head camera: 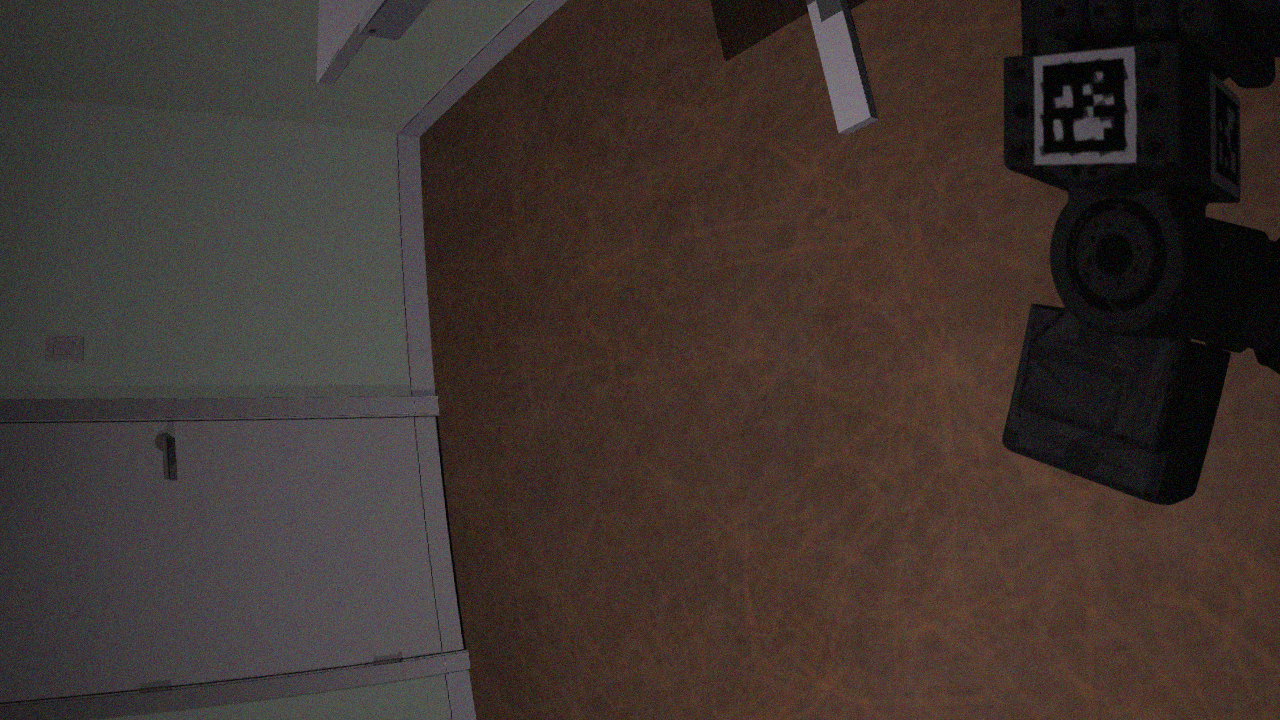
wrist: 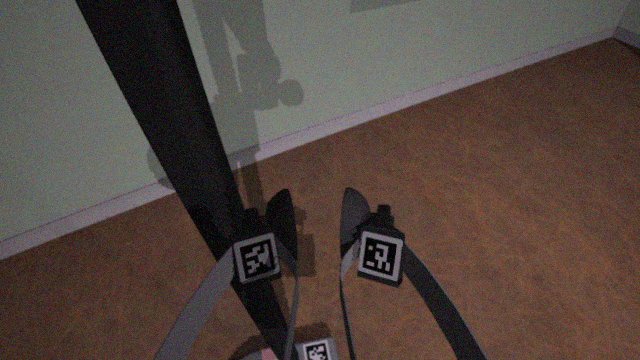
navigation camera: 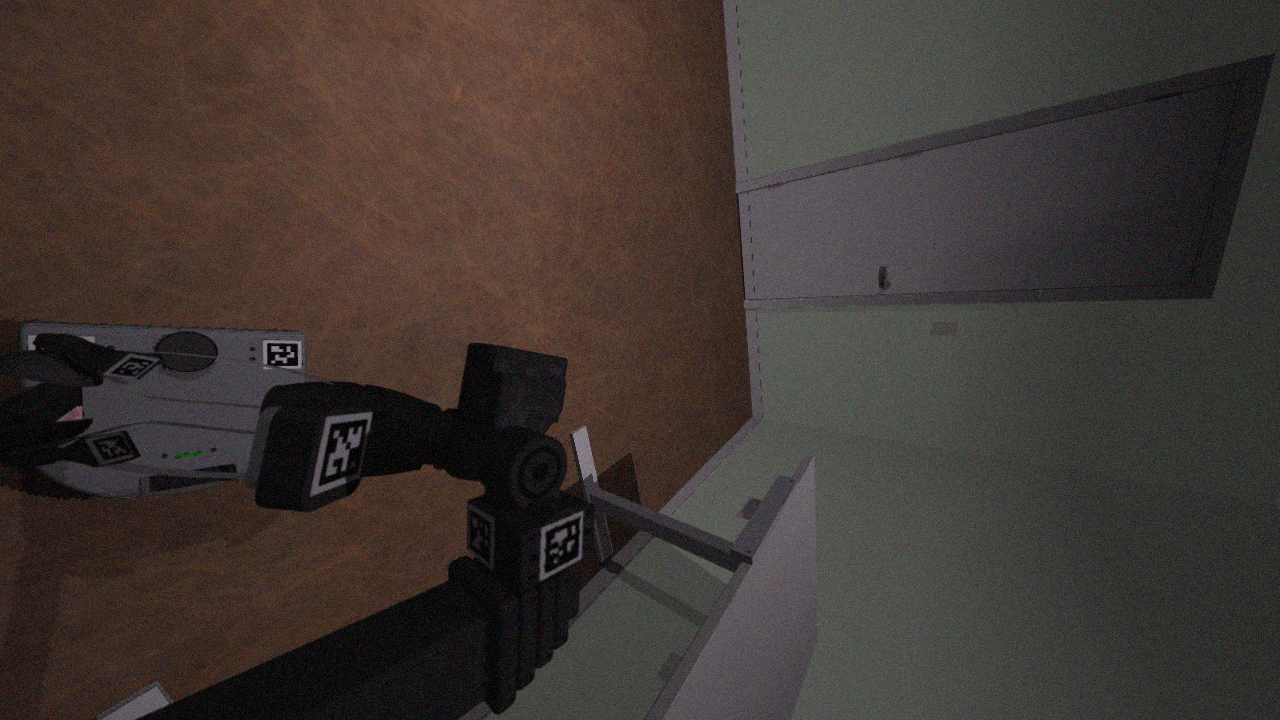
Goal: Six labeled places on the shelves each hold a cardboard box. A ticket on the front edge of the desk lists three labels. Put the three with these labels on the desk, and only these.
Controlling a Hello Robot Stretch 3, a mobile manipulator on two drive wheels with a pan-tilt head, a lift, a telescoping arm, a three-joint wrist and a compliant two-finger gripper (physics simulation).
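Pixels of known places: gripper, fingertip midpoint: (wrist: 318, 213); robot's base at its link origin: (navigation camera: 189, 349).
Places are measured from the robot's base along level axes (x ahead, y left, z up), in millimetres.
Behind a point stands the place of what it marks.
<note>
The desk (head camera: 335, 35) @[x -317, y -1151, z 950 mm] (navigation camera: 774, 626) @[x -647, y -945, z 950 mm] shows in part: a pale edge at the top left of the head view, and its end with a slanted leg at the lower middle right of the navigation view. My gripper (navigation camera: 37, 399) (wrist: 318, 213) @[x 12, y 67, z 812 mm] is partly open with nothing between its fingertips. In the navigation view it hangs over my grey base, apart from the desk. The head view shows my dark wrist, with the fingers out of frame. The shelves, cardboard boxes, labels and ticket do not show in these views.
A closed grey door (head camera: 268, 555) @[x 803, y -2622, z 624 mm] (navigation camera: 984, 214) @[x 794, y -2623, z 1348 mm] with a lever handle is in the green wall (head camera: 223, 250) @[x -89, y -2915, z 712 mm] (navigation camera: 1029, 376) @[x -36, y -2898, z 1600 mm] (wrist: 350, 65) @[x 342, y 1161, z 331 mm]. A desk foot (head camera: 841, 80) (navigation camera: 583, 452) stands on the brown floor. My base (navigation camera: 179, 407) @[x -99, y 11, z 160 mm] is at the left of the navigation view.
</note>
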